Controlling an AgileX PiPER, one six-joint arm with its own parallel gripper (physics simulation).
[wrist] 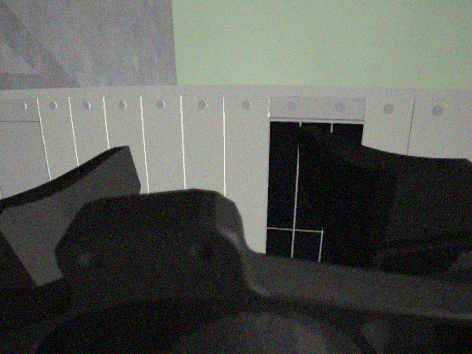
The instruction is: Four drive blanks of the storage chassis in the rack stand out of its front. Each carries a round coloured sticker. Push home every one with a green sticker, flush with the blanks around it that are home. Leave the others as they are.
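The storage chassis [205, 91] spans the wrist view, with a row of upright pale blanks [165, 150] split by thin bright lines. Small round grey marks run along their tops; no coloured sticker can be made out. A dark opening [282, 175] with thin light lines lies right of centre, below a pale strip. More pale blanks [387, 130] are right of it. My gripper [215, 157] is open and empty, its two fingers wide apart in front of the chassis. The right finger covers part of the dark opening; the fingers and gripper body hide the lower chassis.
A pale green wall [320, 42] rises behind the chassis at the upper right. A grey surface [120, 40] with darker slanting bands fills the upper left. A pale panel [17, 150] with a horizontal top edge shows at the far left.
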